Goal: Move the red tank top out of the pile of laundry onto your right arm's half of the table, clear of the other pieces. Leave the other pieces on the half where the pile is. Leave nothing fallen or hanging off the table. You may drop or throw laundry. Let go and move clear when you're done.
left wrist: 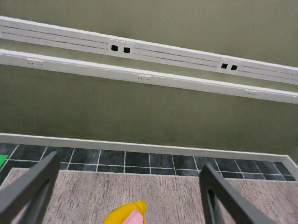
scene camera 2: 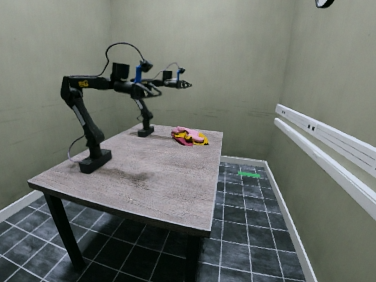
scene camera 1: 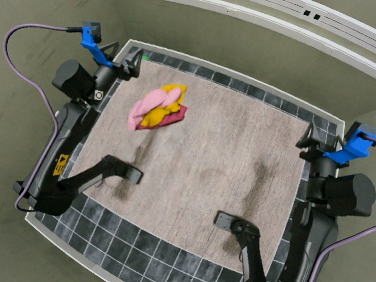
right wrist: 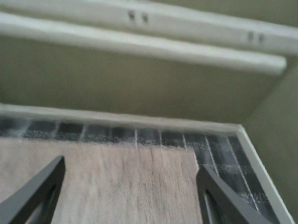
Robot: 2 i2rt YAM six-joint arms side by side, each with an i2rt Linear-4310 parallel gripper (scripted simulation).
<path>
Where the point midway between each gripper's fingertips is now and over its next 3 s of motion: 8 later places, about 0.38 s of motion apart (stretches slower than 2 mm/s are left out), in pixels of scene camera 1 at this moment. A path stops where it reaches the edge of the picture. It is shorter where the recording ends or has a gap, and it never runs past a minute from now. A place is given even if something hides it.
My left gripper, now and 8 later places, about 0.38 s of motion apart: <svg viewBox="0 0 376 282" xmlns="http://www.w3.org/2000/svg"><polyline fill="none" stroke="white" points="130,46 135,57 137,75 135,93 130,112 129,118 130,119 132,122 133,122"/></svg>
My right gripper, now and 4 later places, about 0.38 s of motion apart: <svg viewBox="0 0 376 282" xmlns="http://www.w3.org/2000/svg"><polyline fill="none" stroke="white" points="324,130 321,153 317,177 317,180 315,177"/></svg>
</path>
